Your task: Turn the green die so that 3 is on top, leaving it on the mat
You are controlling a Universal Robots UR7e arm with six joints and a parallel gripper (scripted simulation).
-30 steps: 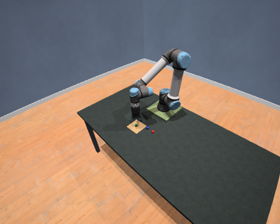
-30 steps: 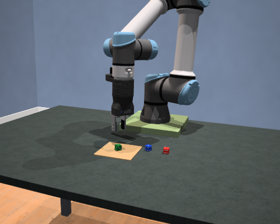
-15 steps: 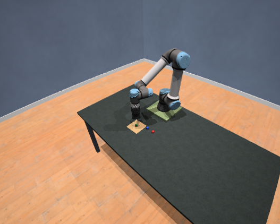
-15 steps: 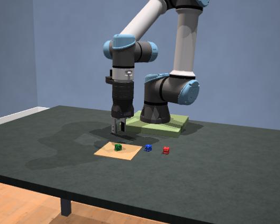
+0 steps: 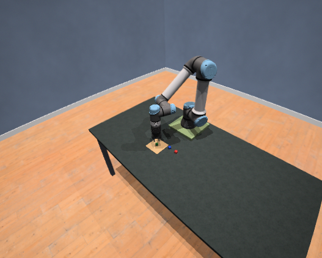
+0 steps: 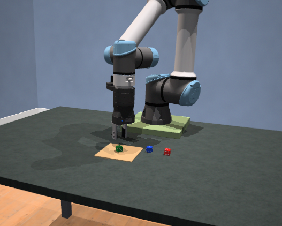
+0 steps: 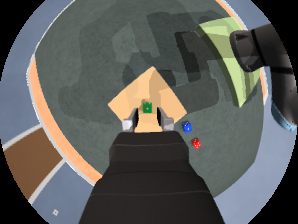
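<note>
My hand is 60 mm above the green die. From my hand the other things lie so: red die (170 mm to the left, 60 mm below, 60 mm behind); tan mat (70 mm below); blue die (100 mm to the left, 60 mm below, 50 mm behind).
</note>
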